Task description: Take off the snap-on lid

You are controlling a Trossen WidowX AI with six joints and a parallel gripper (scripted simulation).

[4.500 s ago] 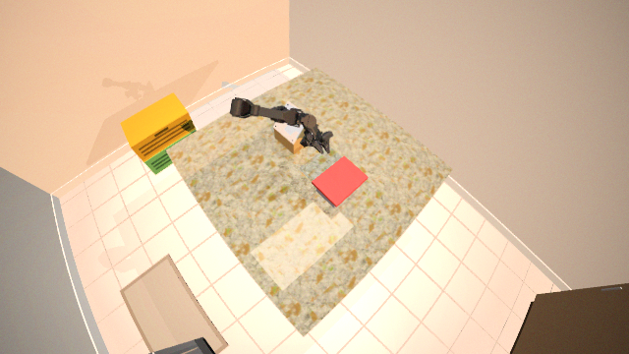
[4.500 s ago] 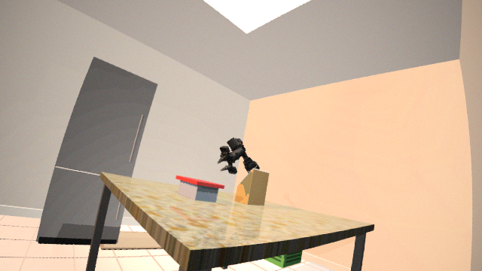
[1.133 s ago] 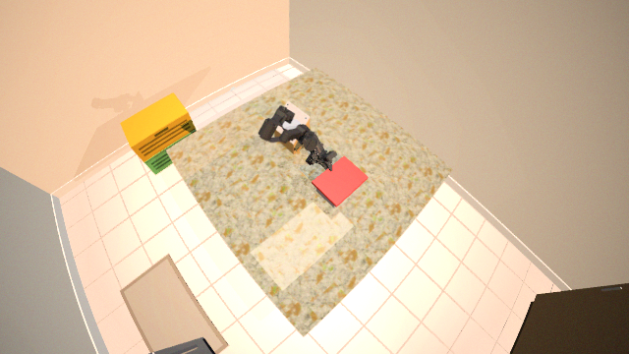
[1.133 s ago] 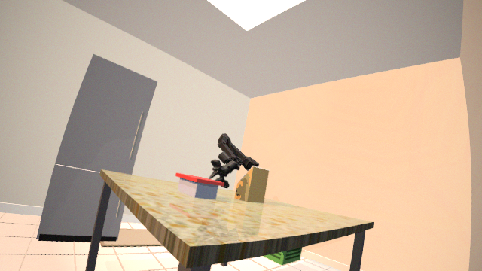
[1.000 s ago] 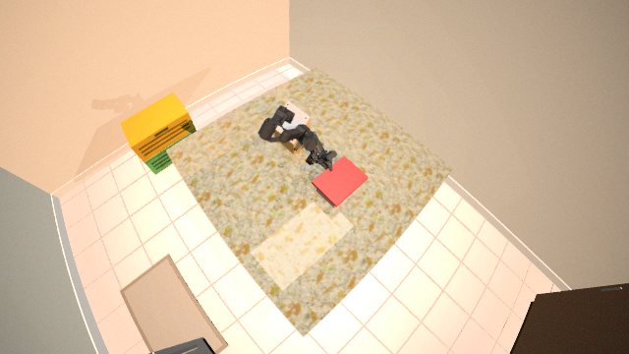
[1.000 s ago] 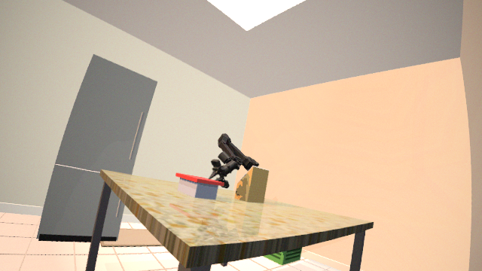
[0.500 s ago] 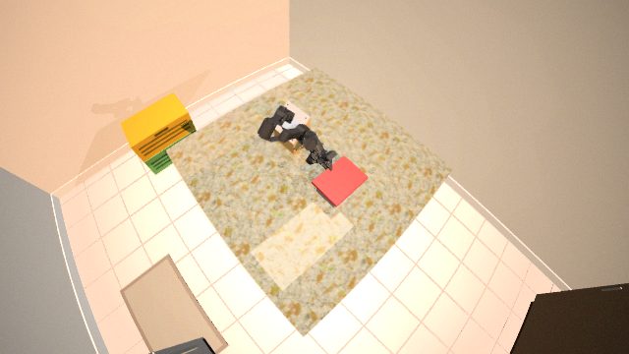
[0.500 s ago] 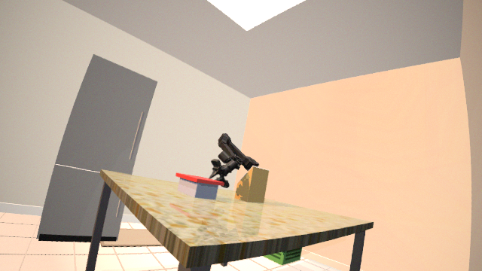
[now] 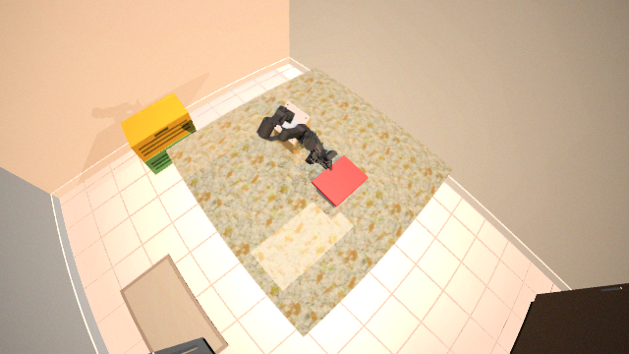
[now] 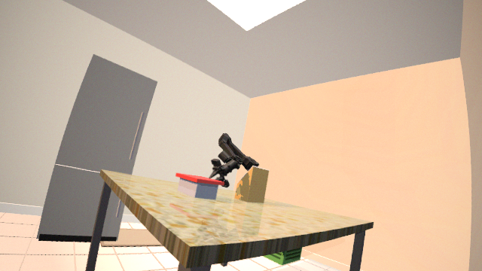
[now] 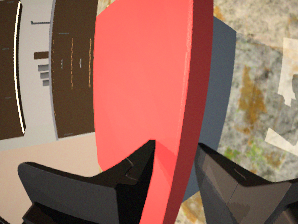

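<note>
The red lid lies 7 cm ahead of my gripper tip and 1 cm to the right of it. The rest, counted from my gripper tip: storage box: 7 cm ahead, 1 cm to the right, 4 cm below.
</note>
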